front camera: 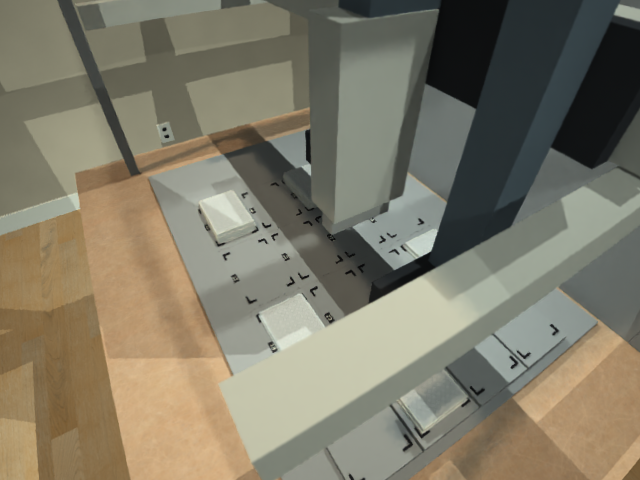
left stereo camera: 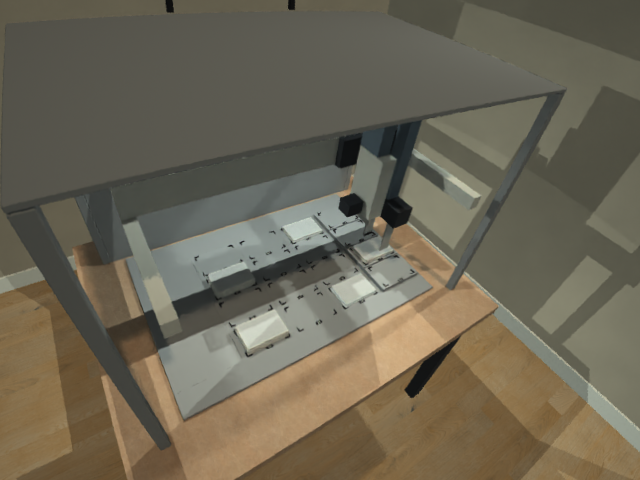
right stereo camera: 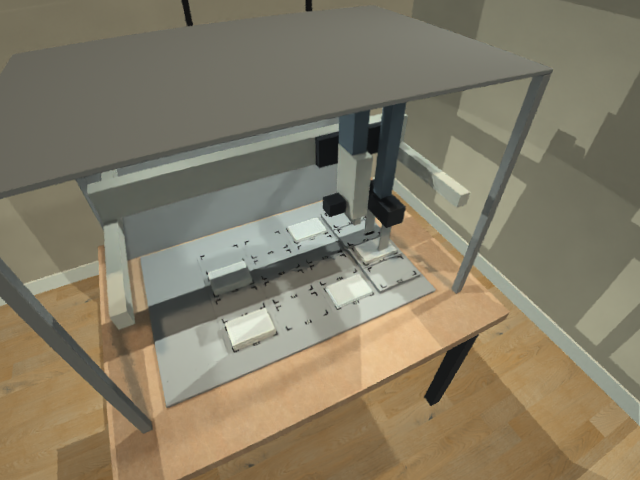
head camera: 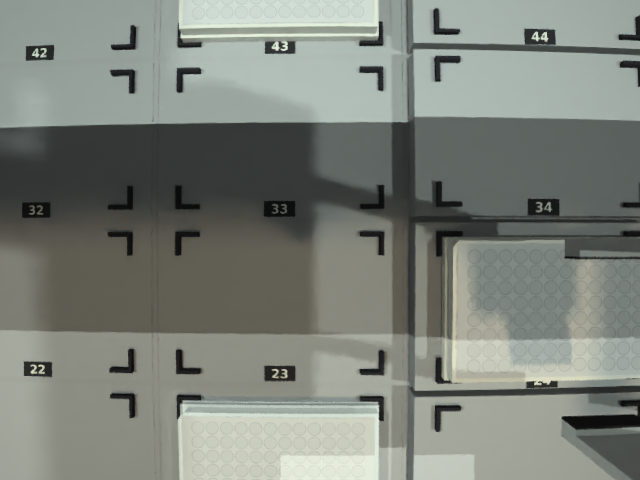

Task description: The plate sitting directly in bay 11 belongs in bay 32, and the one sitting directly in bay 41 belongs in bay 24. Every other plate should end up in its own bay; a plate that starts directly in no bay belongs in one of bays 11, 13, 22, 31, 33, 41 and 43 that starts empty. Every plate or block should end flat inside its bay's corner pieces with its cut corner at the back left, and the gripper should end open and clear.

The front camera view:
grey back panel: 444,122
bay 42: 399,219
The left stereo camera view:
my gripper: 374,241
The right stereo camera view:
my gripper: 375,241
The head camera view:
my gripper: 600,337
